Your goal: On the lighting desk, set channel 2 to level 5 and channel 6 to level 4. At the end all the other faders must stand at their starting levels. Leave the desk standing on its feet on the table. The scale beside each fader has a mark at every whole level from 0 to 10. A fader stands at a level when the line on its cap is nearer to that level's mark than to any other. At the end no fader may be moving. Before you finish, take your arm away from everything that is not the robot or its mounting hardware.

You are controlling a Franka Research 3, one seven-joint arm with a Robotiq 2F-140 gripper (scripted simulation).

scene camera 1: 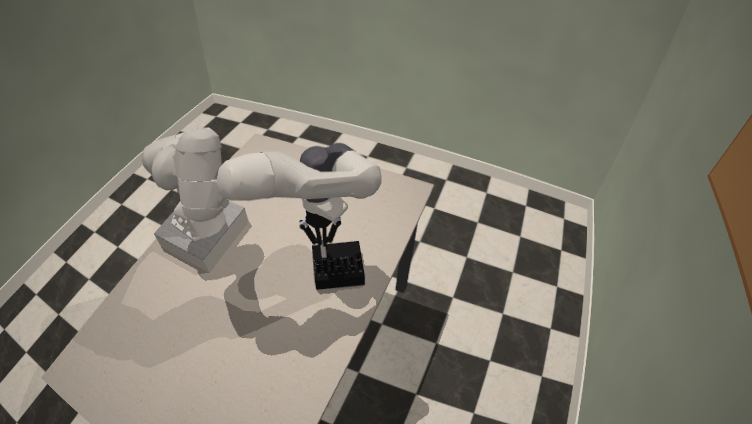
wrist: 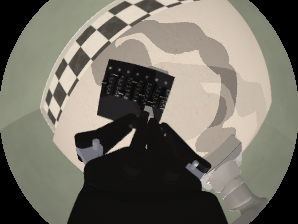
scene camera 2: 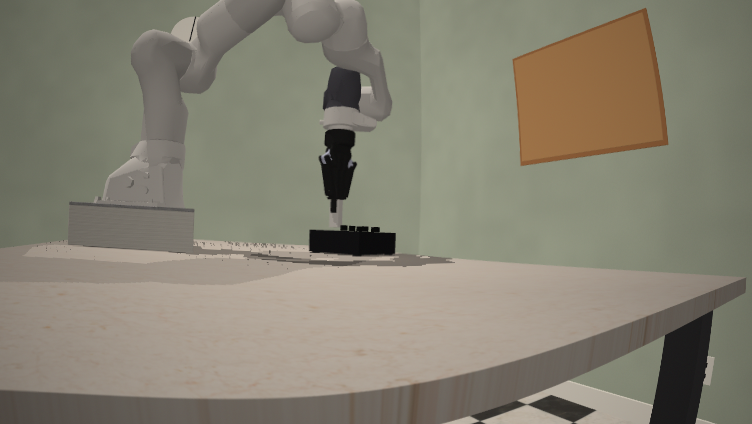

Labels:
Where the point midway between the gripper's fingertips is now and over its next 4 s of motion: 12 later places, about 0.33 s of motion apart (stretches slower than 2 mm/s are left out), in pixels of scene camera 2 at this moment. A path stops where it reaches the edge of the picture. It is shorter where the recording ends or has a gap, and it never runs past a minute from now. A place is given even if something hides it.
The gripper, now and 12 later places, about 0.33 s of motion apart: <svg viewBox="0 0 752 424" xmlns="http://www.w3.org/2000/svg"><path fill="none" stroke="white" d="M335 227L336 227L338 227L339 227L340 227L341 227L342 227L342 227L341 227L341 224L342 214L341 211L342 211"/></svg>

